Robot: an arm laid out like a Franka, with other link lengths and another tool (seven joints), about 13 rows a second.
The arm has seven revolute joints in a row. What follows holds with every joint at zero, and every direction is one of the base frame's. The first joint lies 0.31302 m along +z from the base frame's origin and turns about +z. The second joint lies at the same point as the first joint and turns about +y. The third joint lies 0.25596 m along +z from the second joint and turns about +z. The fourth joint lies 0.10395 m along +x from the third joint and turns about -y. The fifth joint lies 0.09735 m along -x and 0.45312 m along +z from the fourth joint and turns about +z. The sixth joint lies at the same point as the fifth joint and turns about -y. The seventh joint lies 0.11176 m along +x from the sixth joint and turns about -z. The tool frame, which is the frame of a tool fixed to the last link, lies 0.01 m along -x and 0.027 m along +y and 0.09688 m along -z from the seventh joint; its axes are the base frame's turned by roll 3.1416, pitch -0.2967 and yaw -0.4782 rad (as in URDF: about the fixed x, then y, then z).
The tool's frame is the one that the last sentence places.
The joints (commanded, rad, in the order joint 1, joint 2, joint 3, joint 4, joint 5, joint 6, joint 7), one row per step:
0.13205 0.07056 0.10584 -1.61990 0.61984 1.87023 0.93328
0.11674 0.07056 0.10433 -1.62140 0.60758 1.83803 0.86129
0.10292 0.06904 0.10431 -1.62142 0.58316 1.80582 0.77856
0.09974 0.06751 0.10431 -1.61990 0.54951 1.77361 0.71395
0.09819 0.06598 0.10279 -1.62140 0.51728 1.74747 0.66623
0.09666 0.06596 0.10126 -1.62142 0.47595 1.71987 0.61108
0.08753 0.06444 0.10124 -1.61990 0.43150 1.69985 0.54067
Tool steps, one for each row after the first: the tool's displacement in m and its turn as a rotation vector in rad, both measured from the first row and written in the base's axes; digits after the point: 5 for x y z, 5 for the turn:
-0.00115 -0.00915 -0.00479 -0.01980 -0.01752 0.06148
-0.00382 -0.01694 -0.00826 -0.04955 -0.04468 0.13668
-0.00830 -0.01831 -0.01150 -0.08545 -0.06203 0.20942
-0.01187 -0.02038 -0.01593 -0.11854 -0.06958 0.26511
-0.01546 -0.02320 -0.02125 -0.15935 -0.07841 0.32929
-0.01783 -0.03116 -0.02394 -0.20254 -0.10146 0.39696

